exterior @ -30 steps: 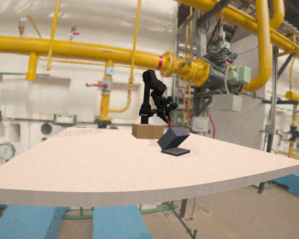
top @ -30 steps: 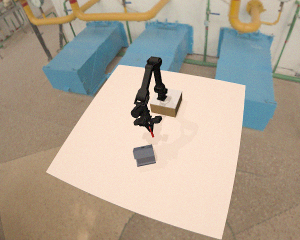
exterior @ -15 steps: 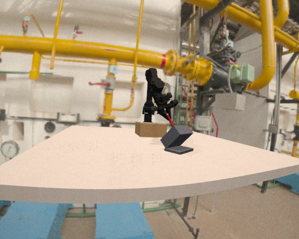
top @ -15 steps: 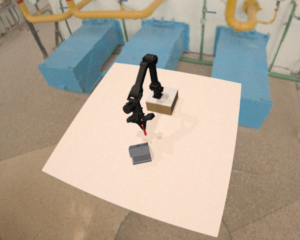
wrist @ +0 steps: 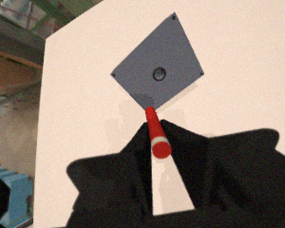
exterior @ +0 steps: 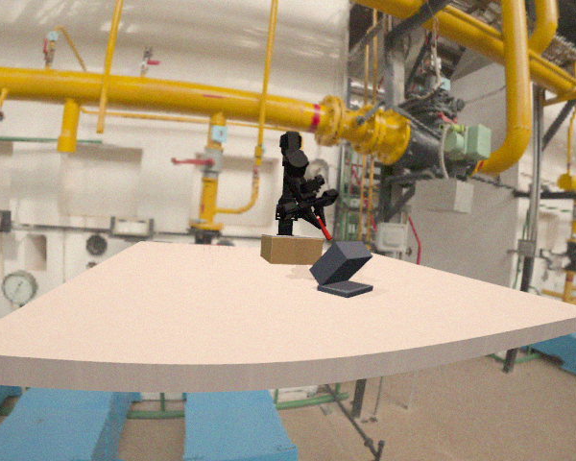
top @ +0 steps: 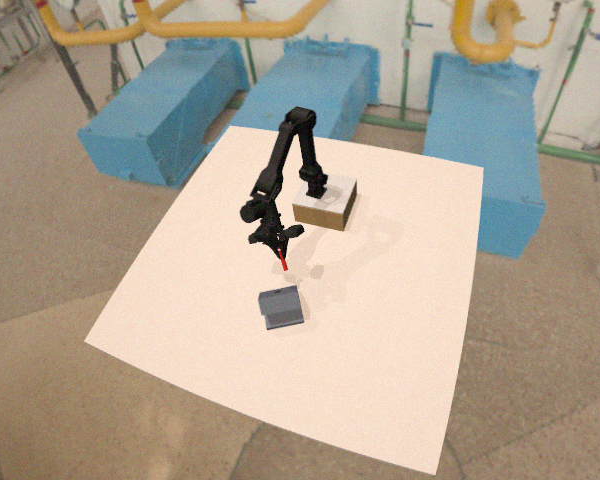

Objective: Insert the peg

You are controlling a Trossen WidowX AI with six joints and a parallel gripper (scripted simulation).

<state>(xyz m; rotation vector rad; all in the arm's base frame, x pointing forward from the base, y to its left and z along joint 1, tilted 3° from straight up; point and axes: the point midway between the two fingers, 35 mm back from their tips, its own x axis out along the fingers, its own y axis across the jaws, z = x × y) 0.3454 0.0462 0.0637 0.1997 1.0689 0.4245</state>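
The grey sloped panel is 100 mm ahead of my gripper tip, 30 mm to the left of it and 90 mm below it. Round my gripper tip: round red peg (10 mm behind, 10 mm to the right, 10 mm above).
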